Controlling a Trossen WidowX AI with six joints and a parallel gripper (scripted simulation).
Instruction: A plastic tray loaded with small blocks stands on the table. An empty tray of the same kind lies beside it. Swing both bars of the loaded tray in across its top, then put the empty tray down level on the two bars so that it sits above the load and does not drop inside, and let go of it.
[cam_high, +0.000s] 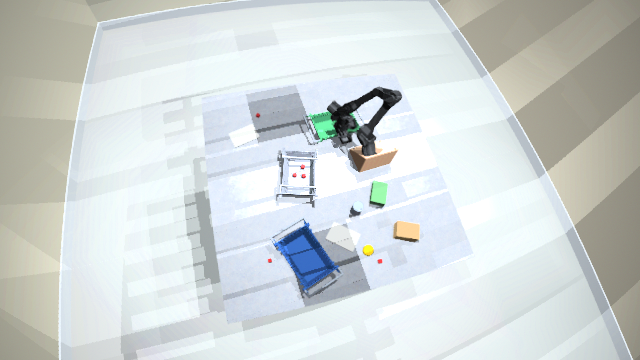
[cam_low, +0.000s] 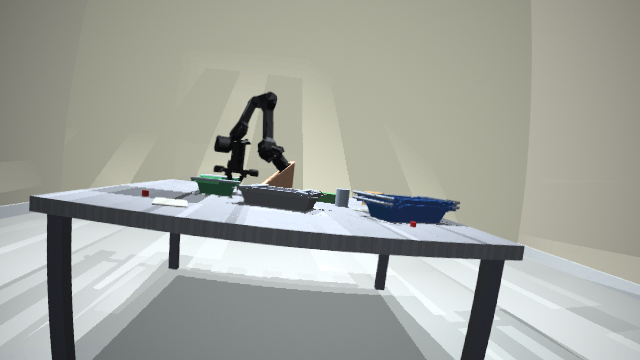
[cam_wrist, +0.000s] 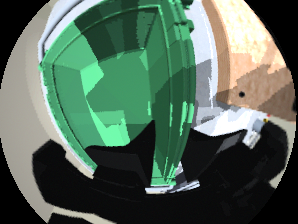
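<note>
My gripper tip is now 1 cm short of the green tray, 7 cm to the left of it and 3 cm below it. From my gripper tip the other things lie so: grey cylinder (4 cm ahead, 45 cm to the left, 2 cm above); tan block (17 cm behind, 63 cm to the left, 2 cm above); green block (10 cm behind, 39 cm to the left, 1 cm above).
</note>
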